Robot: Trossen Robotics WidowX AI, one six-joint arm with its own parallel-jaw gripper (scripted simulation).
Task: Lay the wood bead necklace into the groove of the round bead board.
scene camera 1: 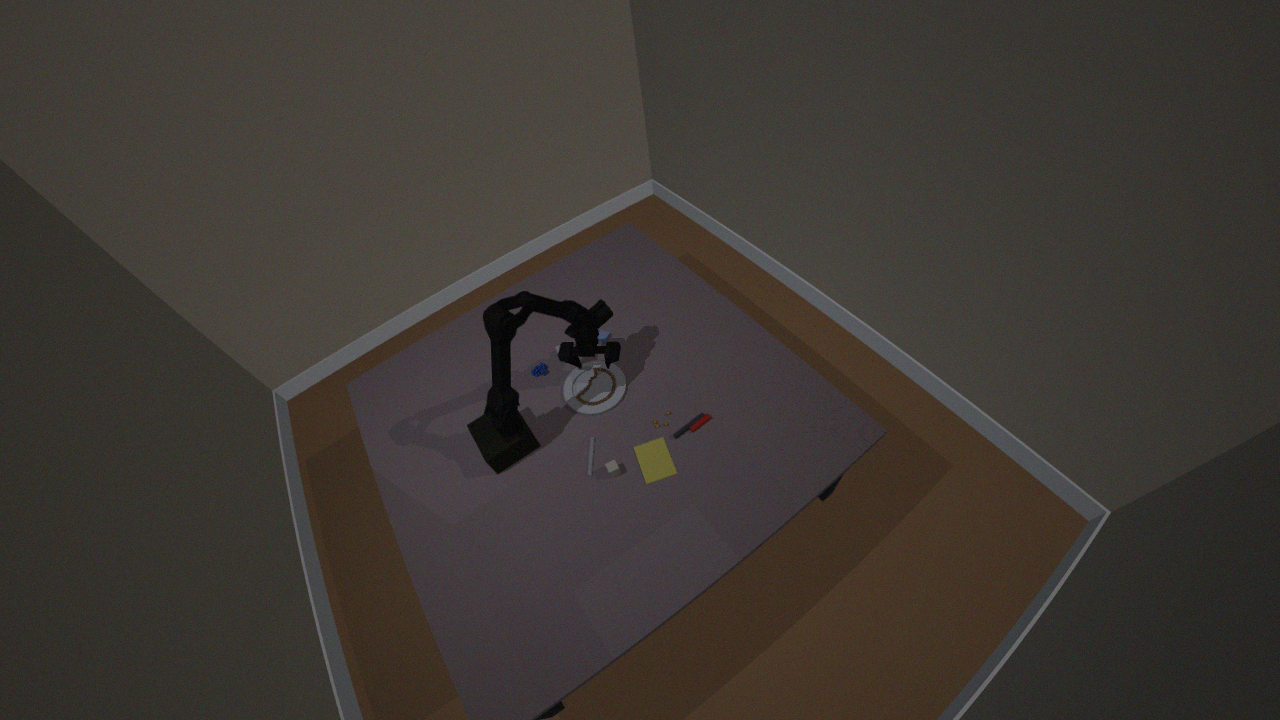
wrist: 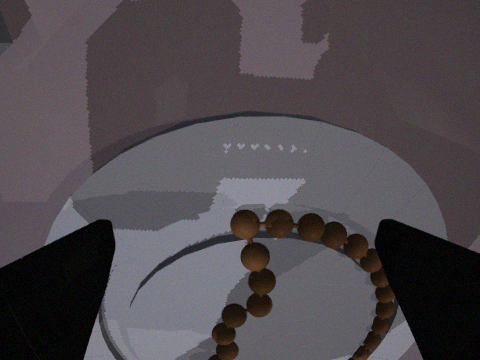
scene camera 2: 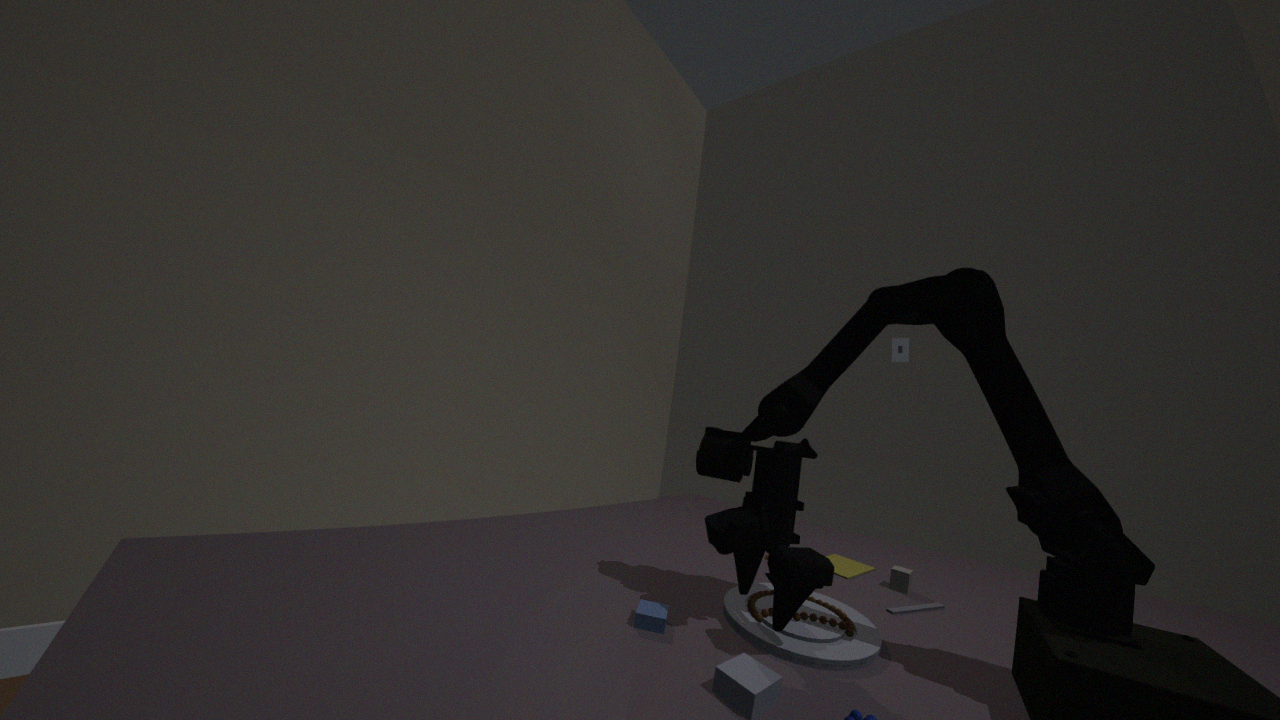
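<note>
A round bead board, a yellow pad and a blue block are present. Gripper open, holding nothing; it is visible in the wrist view and in scene camera 1.
</note>
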